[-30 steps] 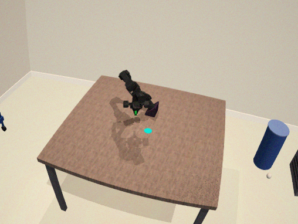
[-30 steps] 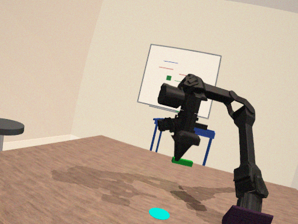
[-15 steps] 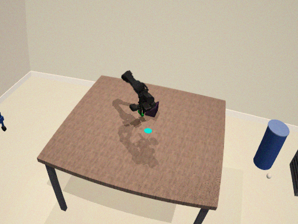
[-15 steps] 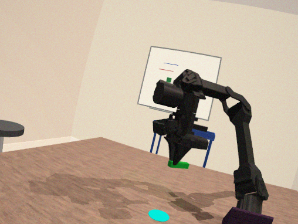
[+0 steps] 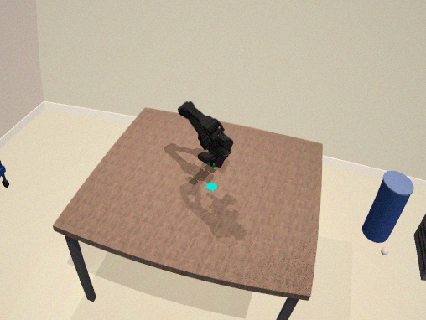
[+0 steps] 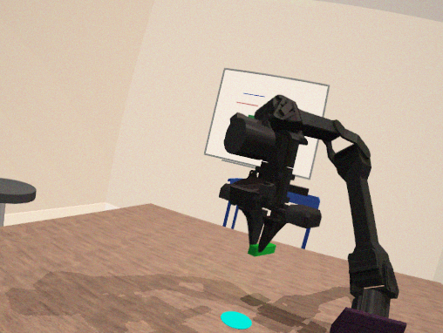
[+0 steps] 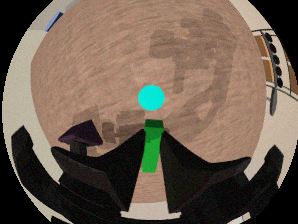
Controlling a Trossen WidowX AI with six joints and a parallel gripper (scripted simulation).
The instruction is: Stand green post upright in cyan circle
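Right now my gripper tip is 140 mm above the cyan circle and 10 mm to the right of it. Also, from my gripper tip: green post (20 mm to the right, 10 mm behind).
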